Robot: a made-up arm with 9 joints. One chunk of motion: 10 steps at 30 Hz.
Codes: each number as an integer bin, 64 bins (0 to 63) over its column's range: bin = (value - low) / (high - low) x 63, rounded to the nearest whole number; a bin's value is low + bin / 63 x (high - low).
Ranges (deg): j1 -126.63..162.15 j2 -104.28..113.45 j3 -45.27..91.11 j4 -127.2..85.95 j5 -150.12..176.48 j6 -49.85..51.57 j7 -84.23..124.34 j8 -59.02..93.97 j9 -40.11..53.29
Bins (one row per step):
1: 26 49 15 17 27 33 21 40 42
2: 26 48 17 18 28 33 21 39 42
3: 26 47 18 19 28 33 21 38 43
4: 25 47 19 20 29 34 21 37 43
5: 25 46 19 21 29 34 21 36 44
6: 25 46 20 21 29 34 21 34 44
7: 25 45 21 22 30 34 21 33 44
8: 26 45 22 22 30 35 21 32 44
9: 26 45 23 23 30 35 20 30 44
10: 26 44 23 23 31 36 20 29 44
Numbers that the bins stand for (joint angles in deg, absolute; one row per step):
1: -7.45 65.07 -12.80 -69.68 -10.15 3.27 -14.71 38.12 22.16
2: -7.45 61.61 -8.47 -66.30 -4.96 3.27 -14.71 35.69 22.16
3: -7.45 58.15 -6.30 -62.92 -4.96 3.27 -14.71 33.26 23.64
4: -12.03 58.15 -4.14 -59.53 0.22 4.88 -14.71 30.83 23.64
5: -12.03 54.70 -4.14 -56.15 0.22 4.88 -14.71 28.40 25.12
6: -12.03 54.70 -1.97 -56.15 0.22 4.88 -14.71 23.55 25.12
7: -12.03 51.24 0.19 -52.77 5.40 4.88 -14.71 21.12 25.12
8: -7.45 51.24 2.35 -52.77 5.40 6.49 -14.71 18.69 25.12
9: -7.45 51.24 4.52 -49.38 5.40 6.49 -18.02 13.83 25.12
10: -7.45 47.79 4.52 -49.38 10.59 8.10 -18.02 11.40 25.12

